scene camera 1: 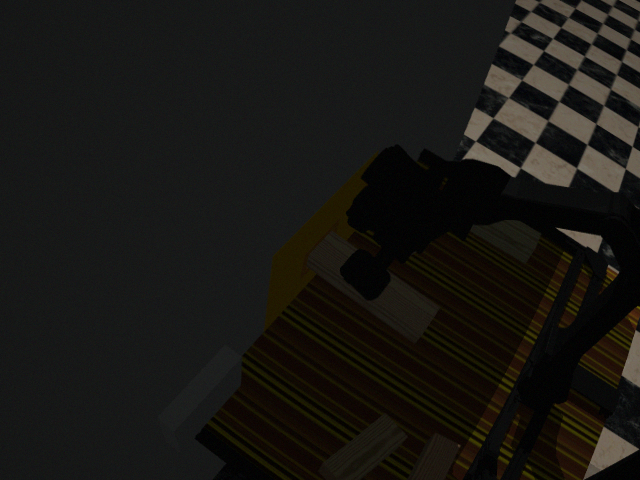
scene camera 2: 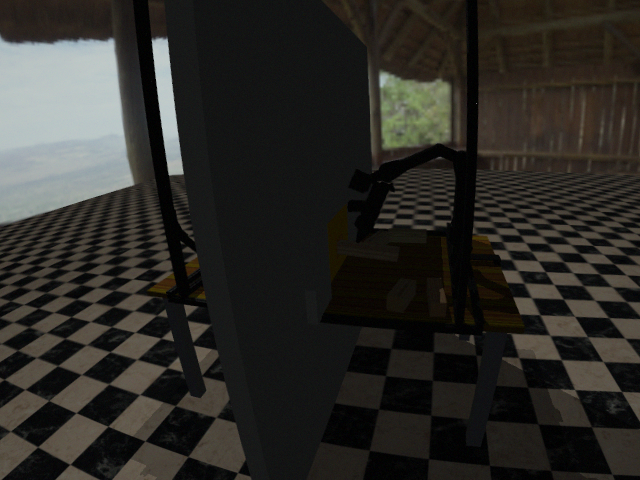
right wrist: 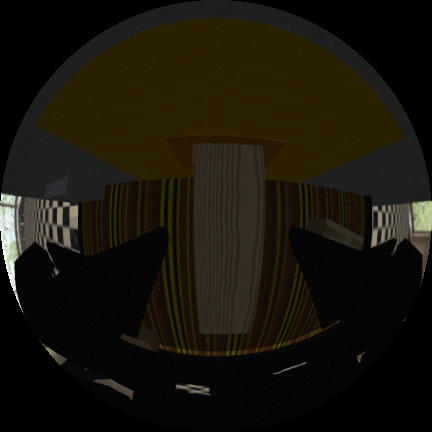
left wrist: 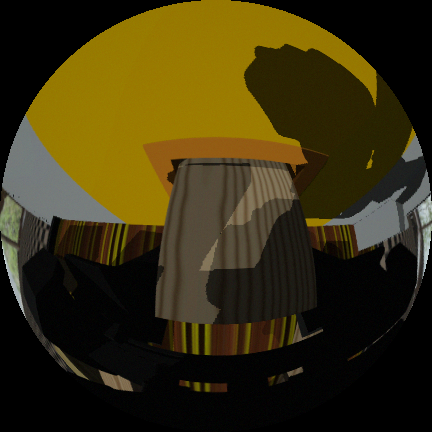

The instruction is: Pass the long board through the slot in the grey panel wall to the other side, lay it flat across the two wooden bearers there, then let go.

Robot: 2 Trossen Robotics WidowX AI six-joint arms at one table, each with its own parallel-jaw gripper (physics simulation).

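Frame: origin at the left arm's base, x down, y right, z back, level; metres.
Seen in the pictures: left gripper, fingertip midpoint: [left wrist: 230,239]; right gripper, fingertip midpoint: [scene camera 2: 359,238] [right wrist: 230,232]; right arm's base at its link origin: [scene camera 1: 535,392].
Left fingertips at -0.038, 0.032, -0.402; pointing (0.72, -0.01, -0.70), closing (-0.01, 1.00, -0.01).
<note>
Pixels of each thing's top centre, then the offset from my left fingertips to it, as dx, dy, dz. "pt": a spot on its surface instead. Level surfaces: height alone.
- long pale wooden board at its top centre: [right wrist: 231,190] [left wrist: 227,99] [scene camera 1: 345,253] [scene camera 2: 351,239] -0.050, +0.000, -0.123
- orange-framed slot at a spot on its surface: [left wrist: 225,146] pt -0.057, -0.006, -0.028
- striped table at its surface level: dx +0.057
- small grey block at a spot on its surface: [scene camera 1: 204,390] pt -0.043, +0.310, -0.103
The long pale wooden board [left wrist: 225,225] [right wrist: 227,241] [scene camera 1: 404,305] [scene camera 2: 370,250] runs through the orange-framed slot [left wrist: 225,146] [right wrist: 181,151] in the yellow patch of the grey panel wall [scene camera 1: 199,167] [scene camera 2: 270,190]. My left gripper [left wrist: 230,239] is shut on the board's near end on its side of the wall. My right gripper [right wrist: 230,232] [scene camera 1: 370,271] [scene camera 2: 361,224] is open, its fingers standing clear on either side of the board's other end. In the left wrist view a pale wooden piece [left wrist: 114,382] shows at the lower left. I cannot tell if it is a bearer.
The striped table [scene camera 1: 347,371] [scene camera 2: 366,286] carries loose wooden blocks [scene camera 1: 366,452] [scene camera 1: 434,457] [scene camera 2: 401,292] near its edge and another block [right wrist: 334,231] [scene camera 2: 404,235] beside the right gripper. A small grey block [scene camera 1: 204,390] [scene camera 2: 311,305] sticks out of the wall. Black frame posts [scene camera 2: 468,143] stand at the table's corners.
</note>
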